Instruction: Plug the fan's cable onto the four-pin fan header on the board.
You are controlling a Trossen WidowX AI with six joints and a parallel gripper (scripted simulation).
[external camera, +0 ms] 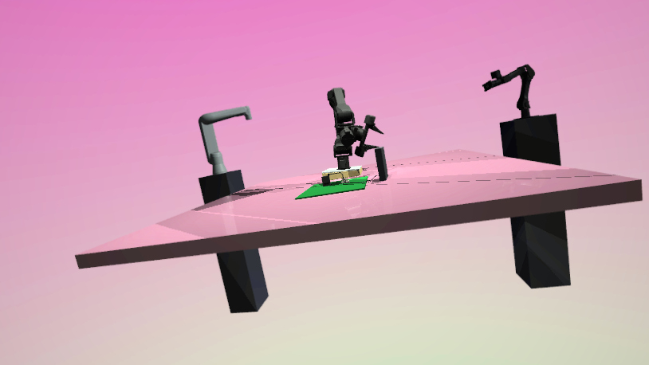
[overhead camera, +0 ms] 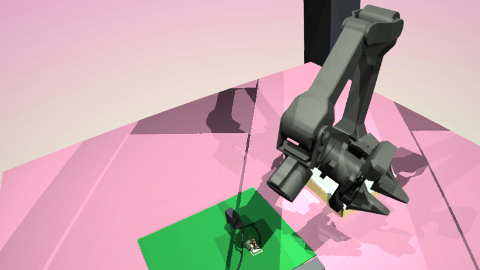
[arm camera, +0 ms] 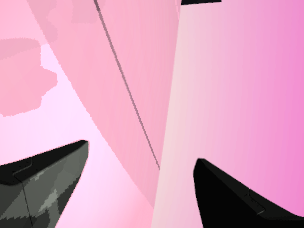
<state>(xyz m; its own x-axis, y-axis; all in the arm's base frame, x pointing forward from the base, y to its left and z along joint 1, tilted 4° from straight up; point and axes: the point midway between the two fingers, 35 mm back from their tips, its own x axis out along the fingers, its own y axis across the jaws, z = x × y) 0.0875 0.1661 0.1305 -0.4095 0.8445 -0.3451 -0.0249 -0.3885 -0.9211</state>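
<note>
Now: the black fan plug 210 mm ahead of my gripper tip, 240 mm to the right of it and 120 mm below it. Also, from my gripper tip: four-pin fan header (200 mm ahead, 170 mm to the right, 140 mm below); then dark fan (230 mm ahead, 20 mm to the right, 80 mm below); then green board (260 mm ahead, 200 mm to the right, 150 mm below).
</note>
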